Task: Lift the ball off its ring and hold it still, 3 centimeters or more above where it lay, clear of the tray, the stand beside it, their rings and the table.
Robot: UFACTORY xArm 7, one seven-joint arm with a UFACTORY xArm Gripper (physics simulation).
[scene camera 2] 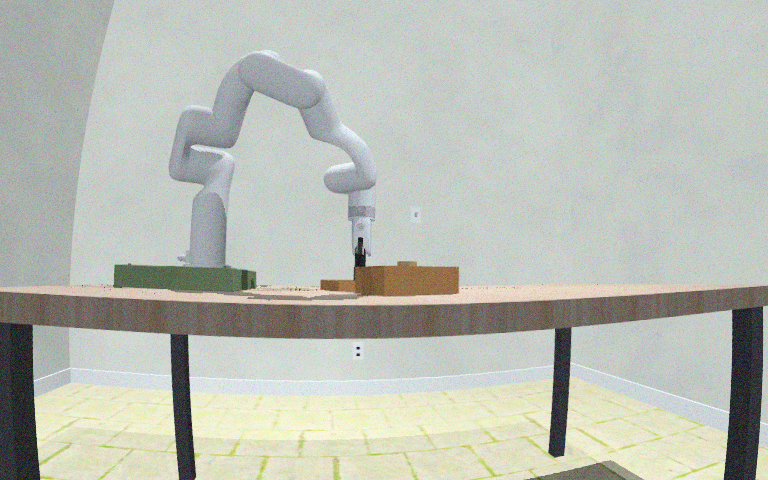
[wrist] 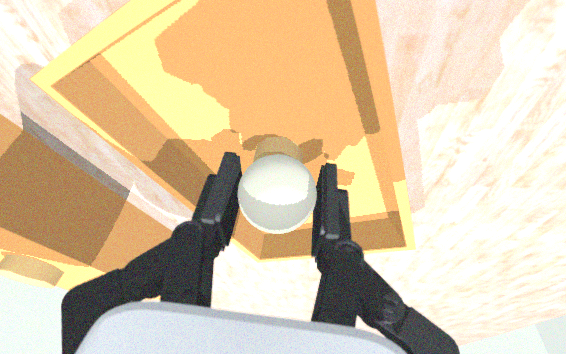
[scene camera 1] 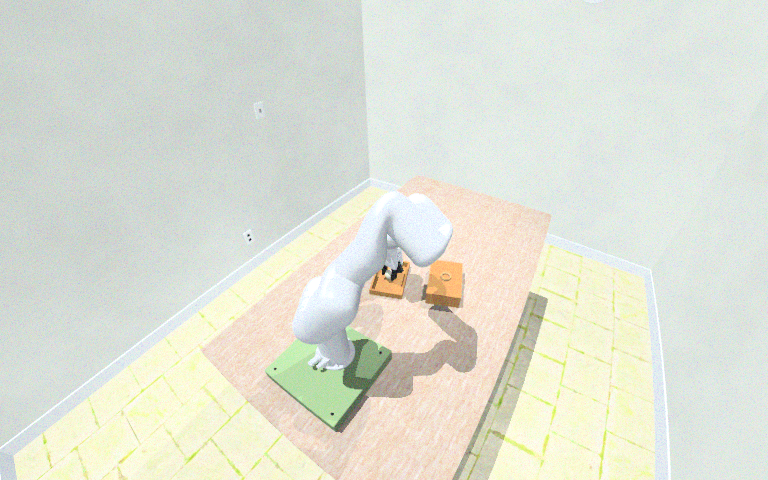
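Seen in the pictures: gripper, between the fingertips: (wrist: 279, 174) (scene camera 1: 389, 276); arm's base, origin of its link: (scene camera 2: 207, 268) (scene camera 1: 335, 352).
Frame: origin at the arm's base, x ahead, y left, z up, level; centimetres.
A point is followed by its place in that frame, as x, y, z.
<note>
The white ball (scene camera 1: 389, 273) @[38.4, 11.3, -0.1] (wrist: 277, 194) @[37.8, 12.1, -0.5] is between the black fingers of my gripper (scene camera 1: 391, 275) @[39.0, 12.0, -2.7] (scene camera 2: 360, 261) (wrist: 279, 174) @[39.0, 12.0, -2.7]. In the wrist view both finger pads touch its sides, so the gripper is shut on the ball. Part of the ball's tan ring (wrist: 277, 145) @[38.1, 11.6, -4.0] shows right behind and under it; no clear gap shows between them. The ring is inside the orange tray (scene camera 1: 386, 293) @[31.4, 6.7, -2.9] (scene camera 2: 337, 285) @[34.0, 2.1, -3.5] (wrist: 408, 222) @[41.2, 19.9, -2.2], near one end. In the scene camera 2 view, the stand hides the fingertips and the ball.
The orange stand (scene camera 1: 444, 298) @[42.4, -12.8, -0.7] (scene camera 2: 420, 281) @[52.8, -13.8, -2.2] (wrist: 55, 200) @[44.1, -3.7, -2.0] is a taller block beside the tray, with its own ring (scene camera 1: 446, 280) @[48.7, -9.1, 1.5] (scene camera 2: 406, 263) @[50.2, -9.7, 1.6] (wrist: 31, 269) @[48.8, -6.2, 1.7] on top. The arm's base is on a green plate (scene camera 1: 305, 390) @[-14.8, -3.1, 0.0] (scene camera 2: 175, 277) @[-0.7, -14.8, -2.4] on the wooden table (scene camera 1: 407, 418) @[0.7, -29.3, -5.0] (scene camera 2: 283, 320) @[32.0, -43.1, -7.1].
</note>
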